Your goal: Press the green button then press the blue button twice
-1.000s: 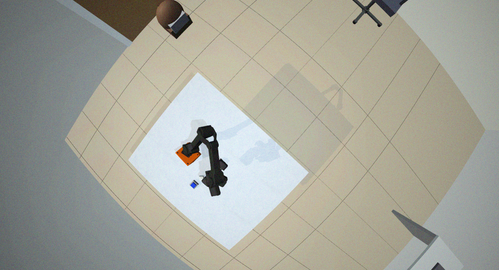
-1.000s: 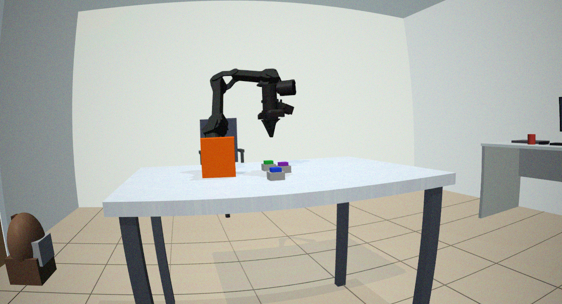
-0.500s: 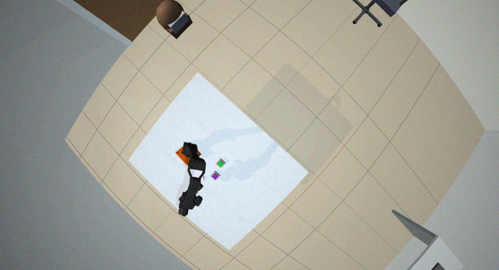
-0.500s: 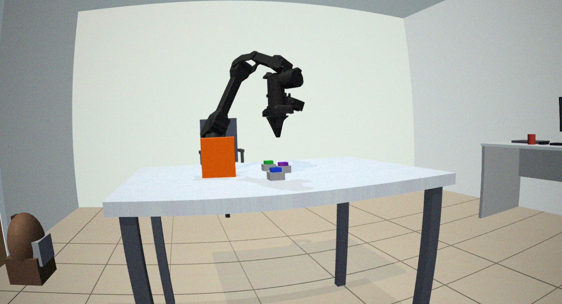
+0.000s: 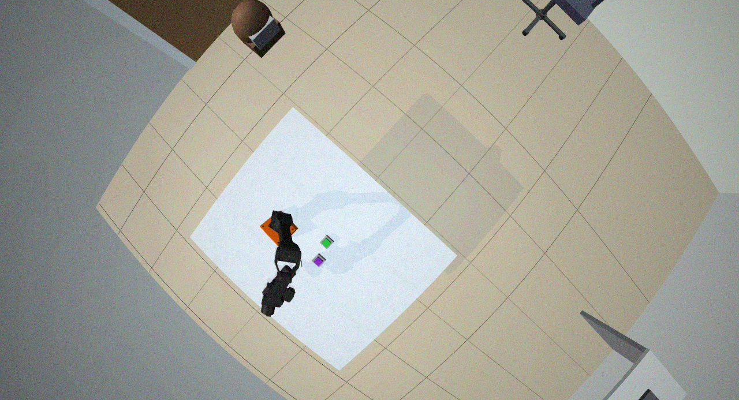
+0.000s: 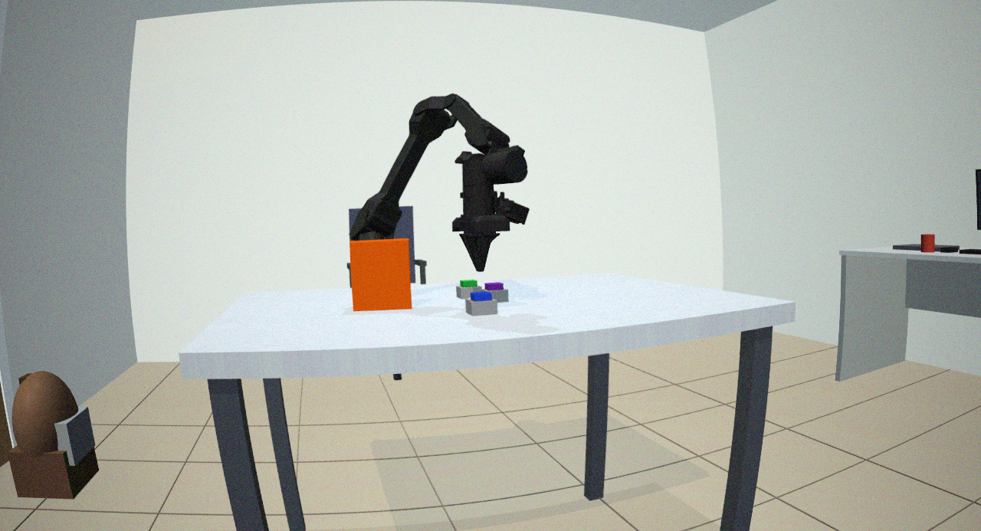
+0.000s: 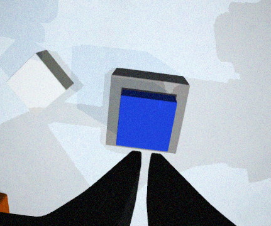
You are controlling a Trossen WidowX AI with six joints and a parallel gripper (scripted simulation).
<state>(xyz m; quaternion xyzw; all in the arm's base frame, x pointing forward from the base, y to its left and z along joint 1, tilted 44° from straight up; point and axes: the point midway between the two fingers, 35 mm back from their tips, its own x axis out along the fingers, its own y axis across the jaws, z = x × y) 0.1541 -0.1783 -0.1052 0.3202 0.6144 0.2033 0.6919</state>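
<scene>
Right now my gripper tip is 50 mm above the blue button. Round my gripper tip: green button 250 mm to the left, 70 mm ahead, 50 mm below; purple button 160 mm to the left, 90 mm ahead, 50 mm below.
</scene>
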